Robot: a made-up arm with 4 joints.
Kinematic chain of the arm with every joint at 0, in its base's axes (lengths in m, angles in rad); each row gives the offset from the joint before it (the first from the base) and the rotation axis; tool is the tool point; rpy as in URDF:
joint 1: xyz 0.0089 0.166 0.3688 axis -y
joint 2: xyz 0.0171 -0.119 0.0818 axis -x
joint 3: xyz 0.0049 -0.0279 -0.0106 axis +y
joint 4: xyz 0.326 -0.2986 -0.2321 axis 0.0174 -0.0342 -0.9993
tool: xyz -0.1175 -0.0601 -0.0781 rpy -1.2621 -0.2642 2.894
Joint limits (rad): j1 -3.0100..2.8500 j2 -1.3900..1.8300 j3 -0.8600..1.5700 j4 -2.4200..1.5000
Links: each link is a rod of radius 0.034 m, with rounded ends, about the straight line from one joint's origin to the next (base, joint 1, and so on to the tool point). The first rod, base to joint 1, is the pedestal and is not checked.
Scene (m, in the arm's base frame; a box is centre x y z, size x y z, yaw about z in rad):
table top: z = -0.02
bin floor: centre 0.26 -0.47 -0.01 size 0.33 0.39 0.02 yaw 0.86
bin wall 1: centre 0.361 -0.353 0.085 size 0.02 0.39 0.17 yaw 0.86
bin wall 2: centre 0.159 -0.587 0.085 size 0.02 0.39 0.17 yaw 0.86
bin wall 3: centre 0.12 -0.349 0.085 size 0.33 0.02 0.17 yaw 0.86
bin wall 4: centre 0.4 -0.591 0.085 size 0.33 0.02 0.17 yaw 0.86
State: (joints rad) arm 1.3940 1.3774 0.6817 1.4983
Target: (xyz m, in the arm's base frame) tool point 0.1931 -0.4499 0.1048
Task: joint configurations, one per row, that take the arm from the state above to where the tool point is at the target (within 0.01 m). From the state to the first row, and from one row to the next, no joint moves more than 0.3 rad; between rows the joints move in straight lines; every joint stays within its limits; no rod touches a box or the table.
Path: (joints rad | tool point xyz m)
1: 1.6839 1.1724 0.6805 1.2374 | -0.1337 -0.4157 0.3586
2: 1.9738 0.9673 0.6794 0.9766 | -0.0585 -0.4226 0.3296
3: 2.2637 0.7623 0.6782 0.7157 | 0.0131 -0.4286 0.3477
4: 2.5536 0.5572 0.6771 0.4549 | 0.0623 -0.4310 0.4101
5: 2.8435 0.3522 0.6759 0.1940 | 0.0686 -0.4239 0.5055
6: 2.8457 0.5099 0.9296 0.0127 | 0.1205 -0.4661 0.3837
7: 2.8478 0.6676 1.1834 -0.1686 | 0.1614 -0.4765 0.2464
8: 2.8500 0.8253 1.4371 -0.3499 | 0.1931 -0.4499 0.1048

